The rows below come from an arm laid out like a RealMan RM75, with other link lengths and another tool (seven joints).
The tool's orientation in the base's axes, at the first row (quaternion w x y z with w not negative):
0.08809 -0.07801 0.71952 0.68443
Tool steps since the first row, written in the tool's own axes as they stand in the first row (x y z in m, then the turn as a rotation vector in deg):
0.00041 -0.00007 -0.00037 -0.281 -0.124 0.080
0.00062 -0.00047 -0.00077 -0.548 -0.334 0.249
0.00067 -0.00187 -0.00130 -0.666 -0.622 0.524
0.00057 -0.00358 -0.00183 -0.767 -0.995 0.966
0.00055 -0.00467 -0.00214 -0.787 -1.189 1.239
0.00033 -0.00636 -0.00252 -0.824 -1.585 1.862
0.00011 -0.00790 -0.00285 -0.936 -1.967 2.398
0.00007 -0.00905 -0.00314 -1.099 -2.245 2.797
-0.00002 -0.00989 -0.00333 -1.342 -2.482 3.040
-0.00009 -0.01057 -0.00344 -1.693 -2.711 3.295
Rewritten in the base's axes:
-0.00039 -0.00037 -0.00015 0.304 0.071 -0.059
-0.00051 -0.00079 -0.00056 0.616 0.227 -0.208
-0.00024 -0.00139 -0.00191 0.803 0.486 -0.473
0.00024 -0.00201 -0.00352 0.997 0.908 -0.833
0.00051 -0.00237 -0.00456 1.067 1.170 -1.030
0.00111 -0.00284 -0.00613 1.207 1.772 -1.435
0.00168 -0.00325 -0.00756 1.416 2.287 -1.806
0.00198 -0.00360 -0.00866 1.647 2.670 -2.057
0.00226 -0.00383 -0.00944 1.943 2.898 -2.242
0.00248 -0.00397 -0.01008 2.343 3.138 -2.394

